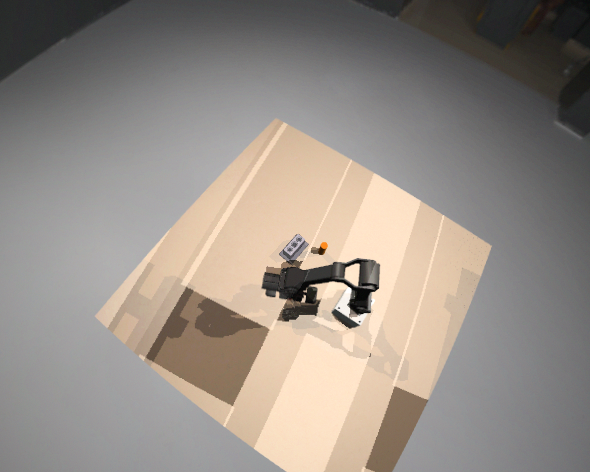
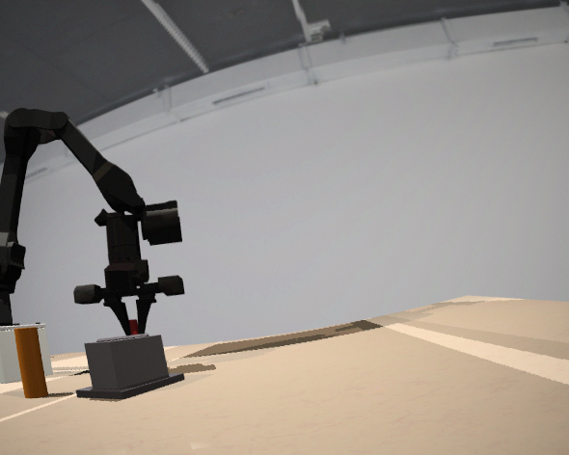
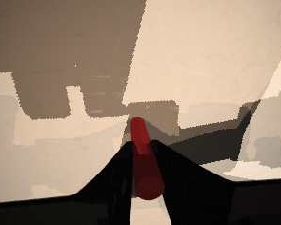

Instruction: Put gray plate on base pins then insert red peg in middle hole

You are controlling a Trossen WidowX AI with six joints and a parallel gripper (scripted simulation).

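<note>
My gripper tip is now 140 mm short of the gray plate and 170 mm to the left of it. The rest, counted from my gripper tip: orange cylinder (40 mm ahead, 240 mm to the right); then red peg (right at my gripper tip).
</note>
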